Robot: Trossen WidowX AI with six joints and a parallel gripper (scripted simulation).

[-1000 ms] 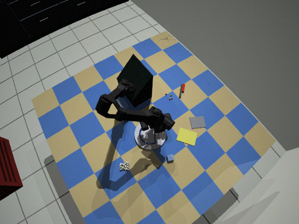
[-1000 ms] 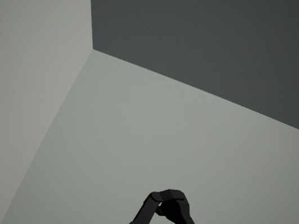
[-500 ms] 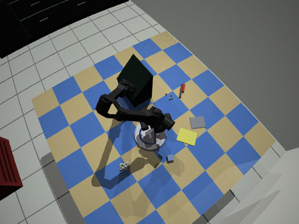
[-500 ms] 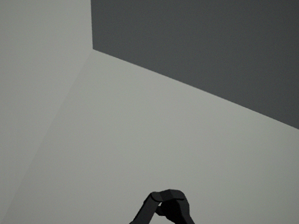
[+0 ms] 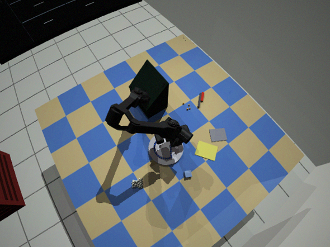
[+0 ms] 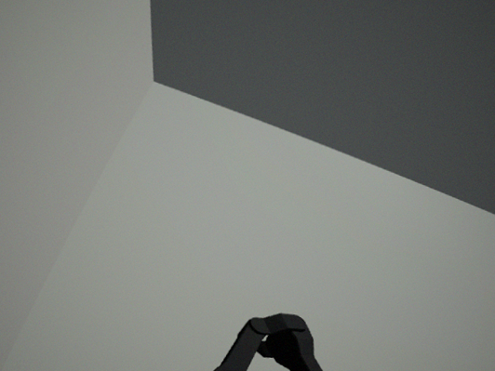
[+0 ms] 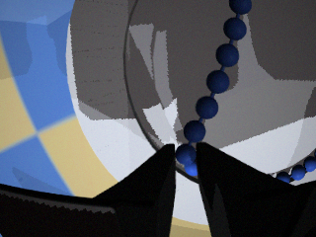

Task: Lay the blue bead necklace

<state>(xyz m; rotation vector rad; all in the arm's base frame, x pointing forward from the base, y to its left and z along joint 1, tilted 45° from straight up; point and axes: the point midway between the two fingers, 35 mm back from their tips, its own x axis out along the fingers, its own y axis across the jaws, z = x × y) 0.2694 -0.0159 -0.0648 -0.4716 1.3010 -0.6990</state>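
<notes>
My gripper tip is 50 mm to the left of the round white bead board, 30 mm short of it and 10 mm above it. Also, from my gripper tip: small blue cube (220 mm ahead, 20 mm to the right, 10 mm below); grey square (270 mm to the left, 110 mm ahead, 10 mm below); yellow pad (150 mm to the left, 150 mm ahead, 10 mm below).
</notes>
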